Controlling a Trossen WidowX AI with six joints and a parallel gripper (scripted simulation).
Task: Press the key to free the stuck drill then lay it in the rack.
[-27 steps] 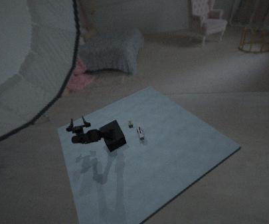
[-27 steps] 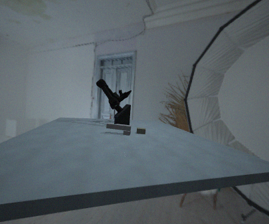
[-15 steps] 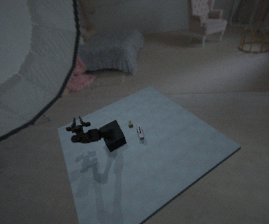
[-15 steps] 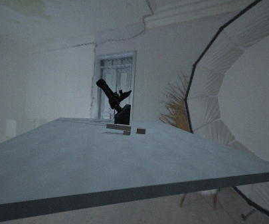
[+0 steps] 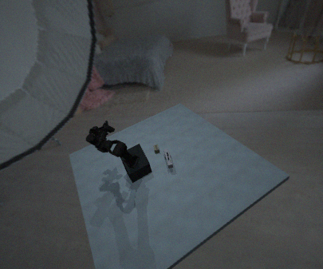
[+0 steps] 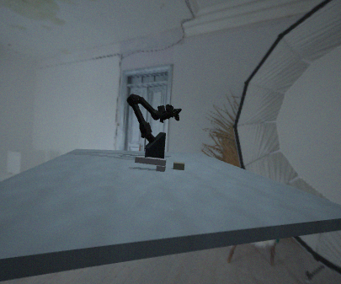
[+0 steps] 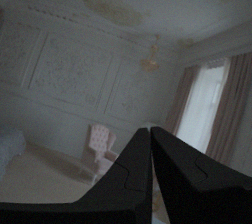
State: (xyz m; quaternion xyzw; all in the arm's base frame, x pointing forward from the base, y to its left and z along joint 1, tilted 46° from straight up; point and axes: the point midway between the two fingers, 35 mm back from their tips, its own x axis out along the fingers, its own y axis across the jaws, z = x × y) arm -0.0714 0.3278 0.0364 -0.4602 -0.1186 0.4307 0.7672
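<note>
The drill lies 320 mm ahead of my gripper tip, 240 mm to the right of it and 380 mm below it. Round my gripper tip: grey sleeve: 310 mm ahead, 260 mm to the right, 380 mm below.
</note>
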